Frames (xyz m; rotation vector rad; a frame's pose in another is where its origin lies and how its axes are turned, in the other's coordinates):
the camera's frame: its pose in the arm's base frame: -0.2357 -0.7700 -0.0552 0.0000 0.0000 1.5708
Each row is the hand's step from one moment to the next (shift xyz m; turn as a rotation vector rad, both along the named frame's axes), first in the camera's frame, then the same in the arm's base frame.
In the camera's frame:
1: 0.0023 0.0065 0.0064 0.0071 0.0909 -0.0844
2: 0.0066 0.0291 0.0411 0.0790 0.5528 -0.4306
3: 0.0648 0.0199 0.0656 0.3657 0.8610 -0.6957
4: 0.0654 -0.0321 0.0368 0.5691 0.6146 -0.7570
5: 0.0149 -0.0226 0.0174 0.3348 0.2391 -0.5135
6: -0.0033 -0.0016 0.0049 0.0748 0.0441 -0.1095
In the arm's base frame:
1: -0.0065 0.0023 0.0064 -0.0909 0.0071 -0.0844
2: -0.0291 0.0066 0.0411 -0.5528 0.0790 -0.4306
3: -0.0199 0.0648 0.0656 -0.8610 0.3657 -0.6957
4: 0.0321 0.0654 0.0368 -0.6146 0.5691 -0.7570
5: 0.0226 0.0149 0.0174 -0.2391 0.3348 -0.5135
6: 0.0016 -0.0033 0.0049 -0.0441 0.0748 -0.1095

